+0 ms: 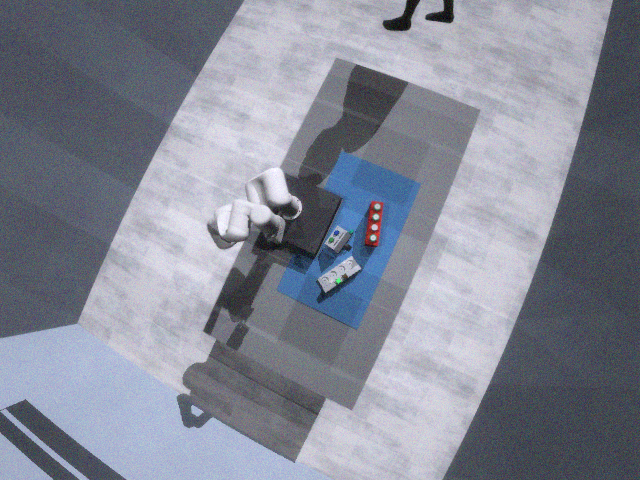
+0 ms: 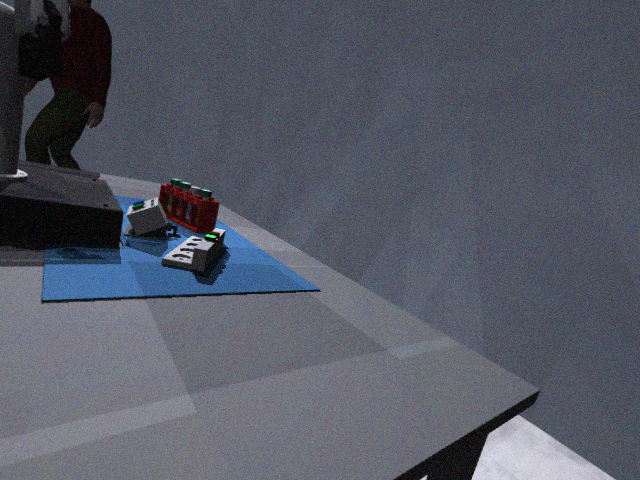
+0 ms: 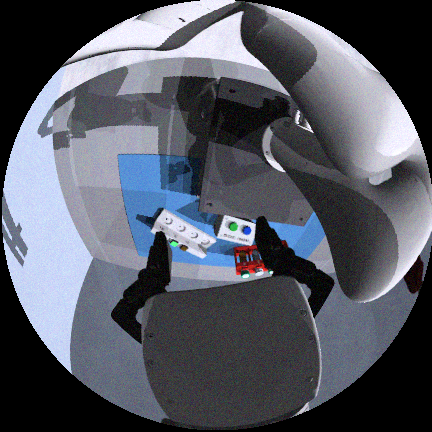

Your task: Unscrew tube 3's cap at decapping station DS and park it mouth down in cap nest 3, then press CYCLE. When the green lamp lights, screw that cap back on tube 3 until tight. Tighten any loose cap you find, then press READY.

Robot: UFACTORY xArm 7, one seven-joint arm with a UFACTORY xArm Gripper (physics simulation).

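Pixels of known places: gripper, fingertip midpoint: [image 1: 280, 235] [image 2: 39, 76] [image 3: 211, 234]; arm's base, link origin: [image 1: 290, 208] [image 3: 288, 144].
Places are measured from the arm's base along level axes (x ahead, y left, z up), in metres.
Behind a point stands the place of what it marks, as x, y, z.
The red rack [image 1: 368, 239] [image 2: 209, 215] [image 3: 237, 259] holds several tubes with white-and-green caps; all look capped, and cap tightness cannot be told. The white block [image 1: 324, 284] @[0.301, -0.309, -0.075] [image 2: 199, 256] @[0.311, -0.336, -0.056] [image 3: 187, 232] @[0.352, -0.219, -0.078] has a row of round recesses with no cap visible in them; a bright green lamp [image 1: 338, 281] @[0.364, -0.265, -0.032] [image 2: 210, 236] @[0.362, -0.262, -0.033] [image 3: 174, 244] @[0.367, -0.259, -0.032] shows on its side, beside a dull brown one. The small light box [image 1: 339, 241] @[0.300, -0.075, -0.005] [image 2: 150, 219] @[0.276, -0.122, -0.039] [image 3: 225, 234] @[0.280, -0.099, -0.009] carries a green button [image 1: 331, 240] @[0.259, -0.084, -0.015] [image 3: 233, 226] @[0.254, -0.079, -0.017] and a blue button [image 1: 336, 233] @[0.271, -0.041, -0.015] [image 3: 247, 230] @[0.268, -0.035, -0.017]. My gripper [image 3: 211, 234] @[0.064, -0.156, 0.203] is open and empty, high above and away from them.
The dark base box [image 1: 317, 211] @[0.141, 0.031, -0.002] [image 2: 62, 219] @[0.108, -0.175, -0.041] [image 3: 240, 175] @[0.093, -0.091, -0.006] stands beside the blue mat [image 1: 382, 178] @[0.397, 0.338, -0.086] [image 2: 103, 281] @[0.144, -0.377, -0.086] [image 3: 137, 175] @[0.141, -0.369, -0.086], close to the button box. A dark clamp-like part [image 1: 347, 247] [image 2: 173, 230] sits by the button box. A person [image 1: 398, 23] [image 2: 85, 56] [image 3: 414, 275] stands beyond the table.
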